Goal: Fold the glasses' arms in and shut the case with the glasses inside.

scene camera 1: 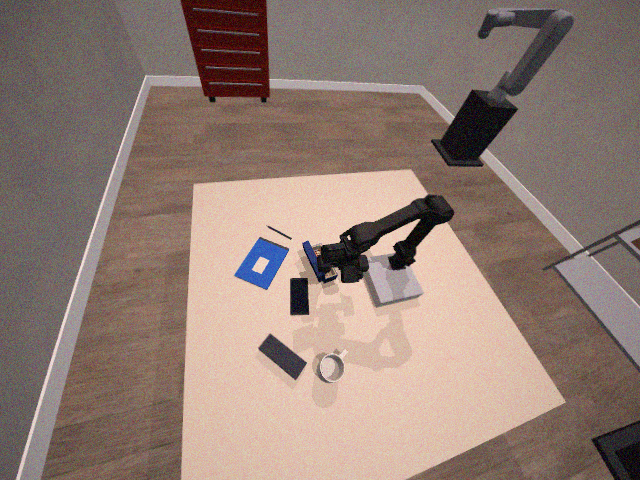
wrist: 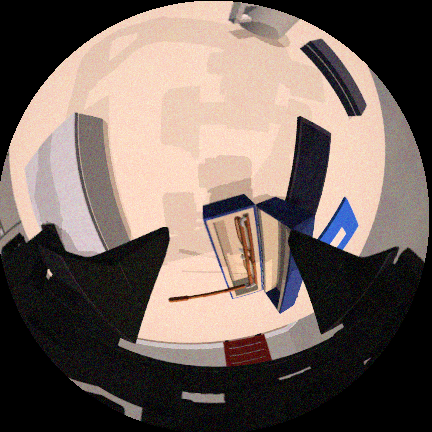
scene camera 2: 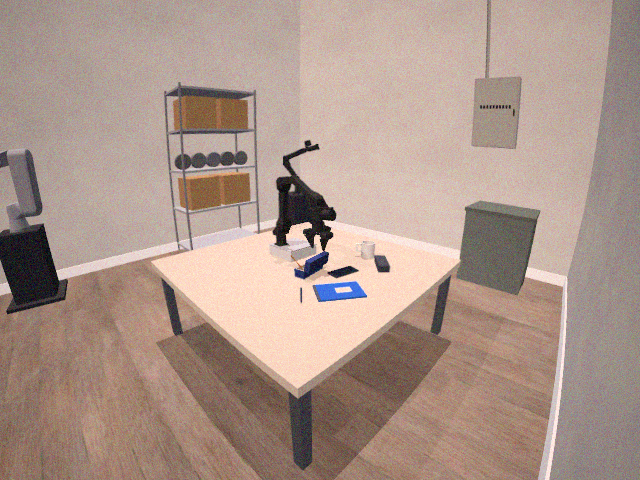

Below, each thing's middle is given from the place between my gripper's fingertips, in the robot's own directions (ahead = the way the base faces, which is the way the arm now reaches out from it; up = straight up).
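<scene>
Counting from my hand, the dark flat box (wrist: 335,72) is 26 cm to the left, 23 cm ahead and 8 cm below. The white mug (scene camera 1: 331,368) is 5 cm below my hand, 6 cm ahead of it and 31 cm to the left of it, whereas the blue notebook (wrist: 341,226) is 12 cm to the right of my hand, 28 cm ahead of it and 9 cm below it. My gripper itself is 1 cm past the brown glasses (wrist: 242,226), 5 cm above them and 8 cm to the left of them.
</scene>
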